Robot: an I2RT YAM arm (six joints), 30 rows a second.
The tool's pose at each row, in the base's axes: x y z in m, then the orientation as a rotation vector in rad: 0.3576 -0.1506 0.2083 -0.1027 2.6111 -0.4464; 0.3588 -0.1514 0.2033 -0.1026 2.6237 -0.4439; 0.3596 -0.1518 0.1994 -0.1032 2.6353 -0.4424; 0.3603 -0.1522 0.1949 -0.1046 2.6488 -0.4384; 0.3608 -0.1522 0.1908 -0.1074 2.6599 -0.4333; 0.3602 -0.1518 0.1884 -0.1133 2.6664 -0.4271; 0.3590 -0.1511 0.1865 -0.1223 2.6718 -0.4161; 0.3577 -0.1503 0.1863 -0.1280 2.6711 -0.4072; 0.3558 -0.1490 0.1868 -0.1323 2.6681 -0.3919; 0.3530 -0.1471 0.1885 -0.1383 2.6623 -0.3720; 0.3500 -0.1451 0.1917 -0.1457 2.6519 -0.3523; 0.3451 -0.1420 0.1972 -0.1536 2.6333 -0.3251; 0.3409 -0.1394 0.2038 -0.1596 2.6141 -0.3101; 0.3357 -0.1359 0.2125 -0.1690 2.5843 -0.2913
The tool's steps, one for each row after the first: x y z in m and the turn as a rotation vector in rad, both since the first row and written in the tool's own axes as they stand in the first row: 0.0013 0.0009 0.0050 -0.0036 0.0119 -0.0008; 0.0024 0.0018 0.0087 -0.0065 0.0229 -0.0022; 0.0039 0.0029 0.0129 -0.0115 0.0353 -0.0039; 0.0053 0.0043 0.0165 -0.0171 0.0451 -0.0060; 0.0069 0.0055 0.0181 -0.0234 0.0500 -0.0096; 0.0087 0.0067 0.0189 -0.0333 0.0528 -0.0143; 0.0098 0.0076 0.0182 -0.0403 0.0504 -0.0165; 0.0111 0.0086 0.0165 -0.0511 0.0448 -0.0161; 0.0125 0.0098 0.0132 -0.0651 0.0358 -0.0158; 0.0134 0.0106 0.0085 -0.0787 0.0224 -0.0160; 0.0147 0.0117 0.0007 -0.0966 0.0000 -0.0143; 0.0150 0.0119 -0.0075 -0.1058 -0.0212 -0.0136; 0.0151 0.0123 -0.0182 -0.1170 -0.0534 -0.0136
